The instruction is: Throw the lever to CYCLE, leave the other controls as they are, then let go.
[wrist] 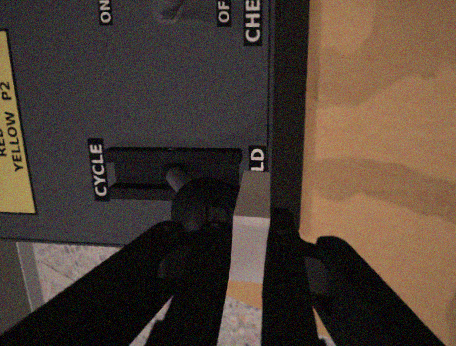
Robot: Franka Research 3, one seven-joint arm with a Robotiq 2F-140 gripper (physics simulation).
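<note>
The lever has a round black knob (pixel 196 204) on a short grey shaft (pixel 175 178). The shaft comes out near the middle of a dark slot (pixel 145 167). The CYCLE label (pixel 98 170) is at the slot's left end in the view. The other end's label (pixel 257 159) is partly covered and reads "LD". My gripper (pixel 254 195) is shut with nothing held, its fingertips beside the knob on the side away from CYCLE. The dark fingers overlap the knob's right and lower edge in the view; whether they touch it is hard to tell.
Another control (pixel 171 10) shows at the top edge between an ON label (pixel 105 11) and a partly cut OFF label (pixel 224 12). A yellow card (pixel 15 185) lies on the grey panel (pixel 165 95) at the left. The panel's dark edge (pixel 289 100) borders a wood-coloured surface (pixel 380 140).
</note>
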